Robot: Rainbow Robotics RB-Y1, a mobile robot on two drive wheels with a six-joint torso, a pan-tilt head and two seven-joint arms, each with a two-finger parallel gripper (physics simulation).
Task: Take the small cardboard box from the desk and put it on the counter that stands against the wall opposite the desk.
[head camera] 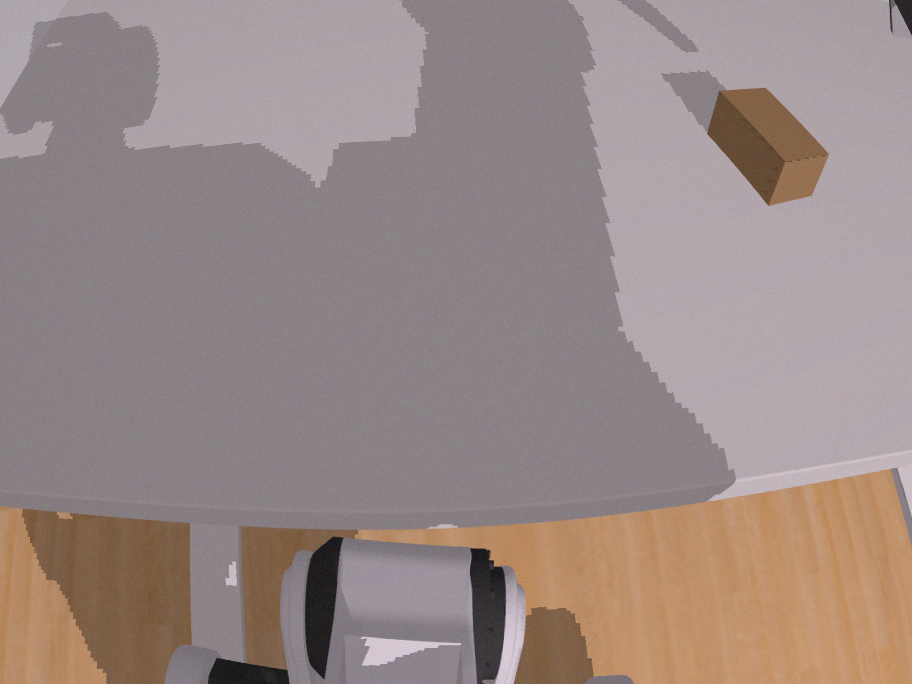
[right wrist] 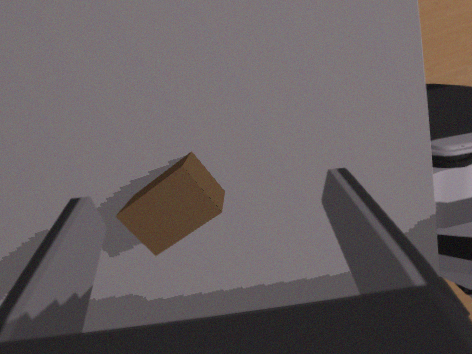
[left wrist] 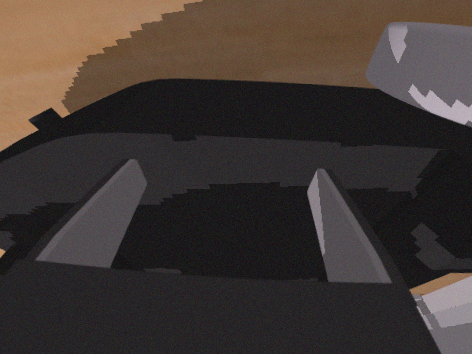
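Observation:
The small cardboard box is brown and oblong and rests on the white desk, near the upper right in the head camera view. My right gripper is open and empty; in the right wrist view the box shows between the lines of its two fingers, nearer the left finger, with the fingers above the desk and apart from it. My left gripper is open and empty, over dark parts of the robot's base. The counter does not show in these views.
The desk's curved front edge runs across the lower head camera view, close to the robot's own body. A desk leg stands below it on the wooden floor. A dark piece of the robot's right arm shows at the top right corner.

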